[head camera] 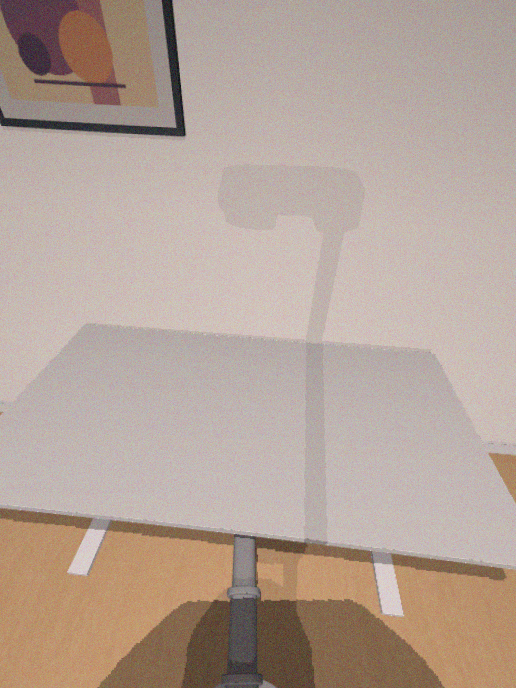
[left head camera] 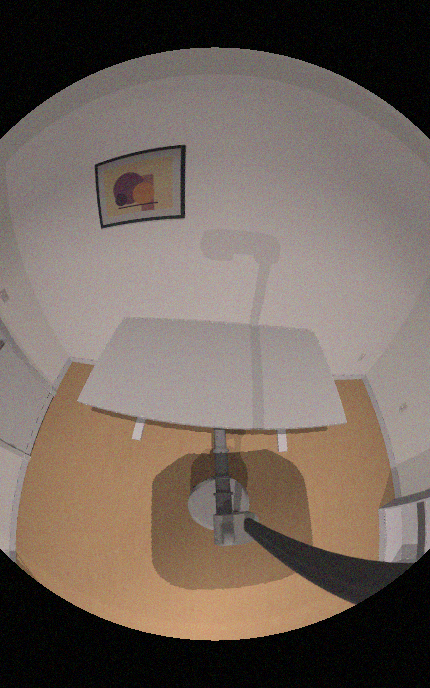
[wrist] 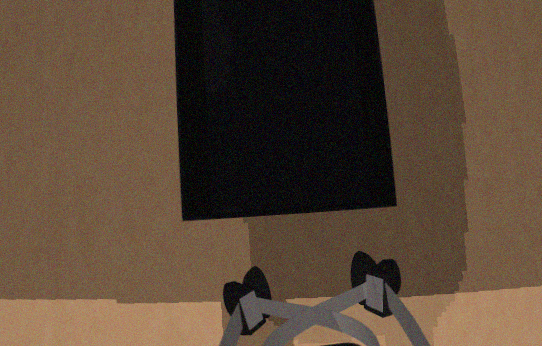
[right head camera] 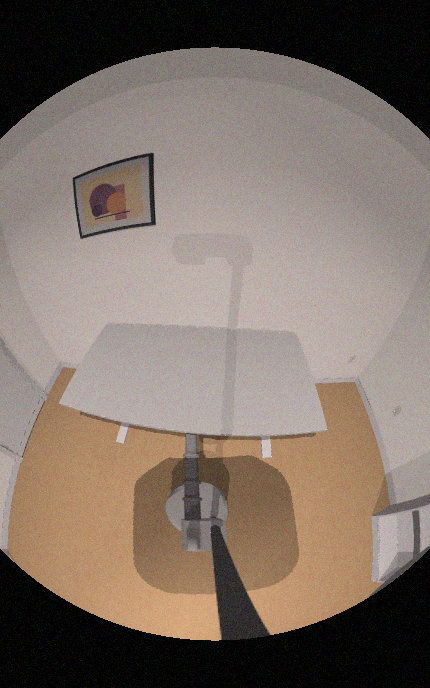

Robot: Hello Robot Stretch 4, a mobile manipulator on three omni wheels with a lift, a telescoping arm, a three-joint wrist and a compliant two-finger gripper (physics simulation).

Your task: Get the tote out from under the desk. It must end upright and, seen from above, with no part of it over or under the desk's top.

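Frame: origin at the robot's base, x left, y ahead, z down, level; millimetres.
Seen in the pictures: gripper, fingertip midpoint: (wrist: 309, 279).
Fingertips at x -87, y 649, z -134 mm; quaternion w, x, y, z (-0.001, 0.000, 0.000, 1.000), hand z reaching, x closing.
A point is followed by its place in that frame.
The black tote (wrist: 285, 110) @[x -90, y 819, z 25 mm] shows in the wrist view as a dark box on the floor, its far end cut off at the top. Its inside is too dark to make out. My gripper (wrist: 309, 279) @[x -87, y 649, z -134 mm] is open, its two fingertips apart just short of the tote's near edge in that view, with nothing between them. The desk's light grey top (head camera: 166, 433) @[x 248, y 672, z -693 mm] (left head camera: 192, 370) @[x 142, y 726, z -692 mm] (right head camera: 167, 375) @[x 125, y 723, z -693 mm] hides the tote and my gripper from the head cameras. My arm (head camera: 243, 627) @[x -1, y 246, z -556 mm] (left head camera: 221, 476) @[x 4, y 169, z -568 mm] (right head camera: 191, 471) @[x -4, y 222, z -556 mm] reaches under the desk's front edge, near its middle.
The desk's white left foot (head camera: 88, 547) (left head camera: 137, 429) (right head camera: 122, 432) and right foot (head camera: 387, 583) (left head camera: 282, 440) (right head camera: 266, 447) stick out on either side of my arm. A wall stands behind the desk. A pale cabinet-like unit (left head camera: 391, 527) @[x -1563, y -829, z -73 mm] (right head camera: 387, 542) stands at the right.
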